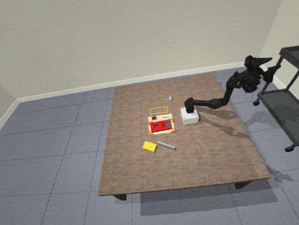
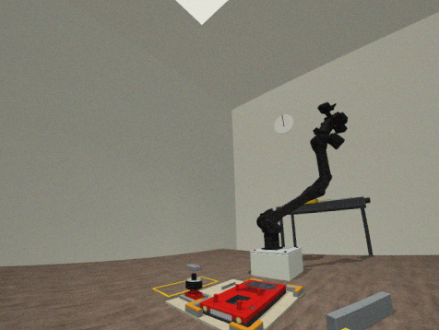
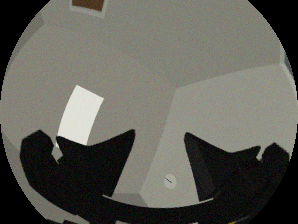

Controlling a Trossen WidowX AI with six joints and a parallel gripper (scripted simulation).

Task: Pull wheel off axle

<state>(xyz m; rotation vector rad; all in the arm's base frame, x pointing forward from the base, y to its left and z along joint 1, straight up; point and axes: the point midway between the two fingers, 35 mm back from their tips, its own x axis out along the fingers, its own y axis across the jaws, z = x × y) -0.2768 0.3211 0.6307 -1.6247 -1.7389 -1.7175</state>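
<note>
The black wheel lies 710 mm below my gripper tip, 650 mm ahead of it and 380 mm to the right of it. From my gripper tip the other things lie so: yellow block 730 mm below, 720 mm ahead, 60 mm to the right; upright axle 710 mm below, 650 mm ahead, 380 mm to the right; grey block 740 mm below, 620 mm to the right, 430 mm ahead.
</note>
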